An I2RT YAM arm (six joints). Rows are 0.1 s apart.
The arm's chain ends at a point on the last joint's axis. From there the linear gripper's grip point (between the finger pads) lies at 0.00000 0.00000 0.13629 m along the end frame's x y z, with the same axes.
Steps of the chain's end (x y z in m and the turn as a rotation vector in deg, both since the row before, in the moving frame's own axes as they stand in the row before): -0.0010 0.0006 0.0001 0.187 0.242 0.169; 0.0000 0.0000 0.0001 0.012 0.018 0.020; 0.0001 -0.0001 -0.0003 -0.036 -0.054 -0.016; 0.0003 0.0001 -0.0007 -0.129 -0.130 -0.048; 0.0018 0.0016 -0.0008 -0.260 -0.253 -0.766; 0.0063 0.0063 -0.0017 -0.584 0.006 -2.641; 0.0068 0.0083 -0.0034 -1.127 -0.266 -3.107
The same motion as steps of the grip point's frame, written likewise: -0.0004 0.0002 0.0001 0.187 0.242 0.169; 0.0000 0.0000 0.0001 0.012 0.018 0.020; 0.0000 0.0000 -0.0003 -0.036 -0.054 -0.016; 0.0000 0.0004 -0.0007 -0.129 -0.130 -0.048; 0.0012 0.0022 -0.0008 -0.260 -0.253 -0.766; 0.0063 0.0077 -0.0017 -0.584 0.006 -2.641; 0.0062 0.0110 -0.0034 -1.127 -0.266 -3.107
